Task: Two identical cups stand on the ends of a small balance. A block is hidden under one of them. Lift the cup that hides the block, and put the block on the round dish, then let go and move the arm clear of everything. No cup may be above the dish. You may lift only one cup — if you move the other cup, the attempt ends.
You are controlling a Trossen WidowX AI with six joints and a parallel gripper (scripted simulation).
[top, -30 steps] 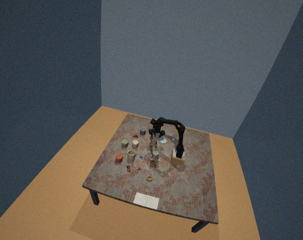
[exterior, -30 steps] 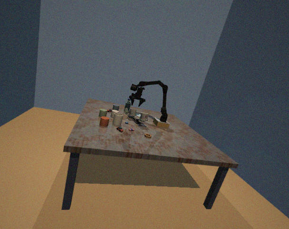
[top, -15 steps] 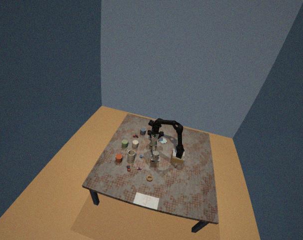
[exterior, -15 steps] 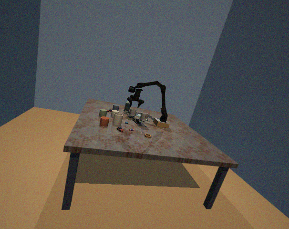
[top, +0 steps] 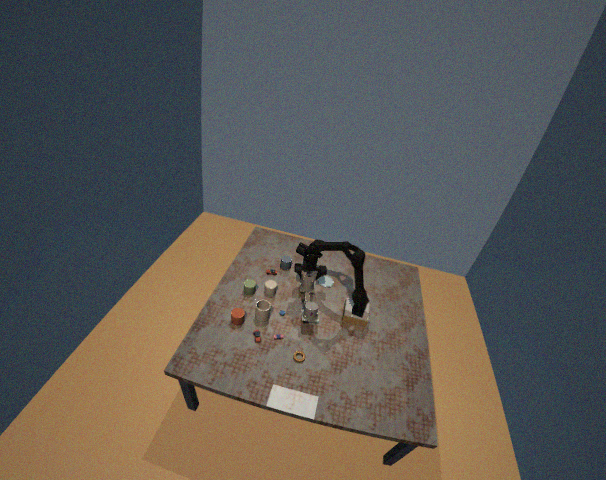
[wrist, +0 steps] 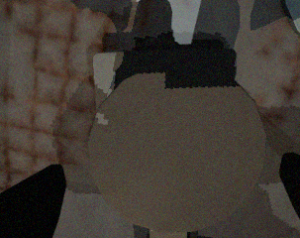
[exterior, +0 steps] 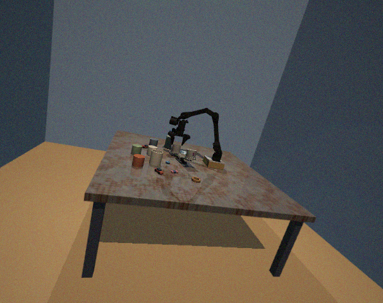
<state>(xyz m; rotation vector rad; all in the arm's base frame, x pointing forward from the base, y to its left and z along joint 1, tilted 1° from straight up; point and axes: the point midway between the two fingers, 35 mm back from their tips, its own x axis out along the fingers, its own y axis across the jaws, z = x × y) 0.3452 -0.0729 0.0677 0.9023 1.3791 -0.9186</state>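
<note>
My gripper tip is 5 cm above the pale green block. From my gripper tip the other things lie so: pale blue round dish (9 cm behind, 13 cm to the right, 9 cm below); then small balance (5 cm behind, 13 cm to the left, 5 cm below); then grey cup (1 cm ahead, 2 cm to the right, 3 cm below).
</note>
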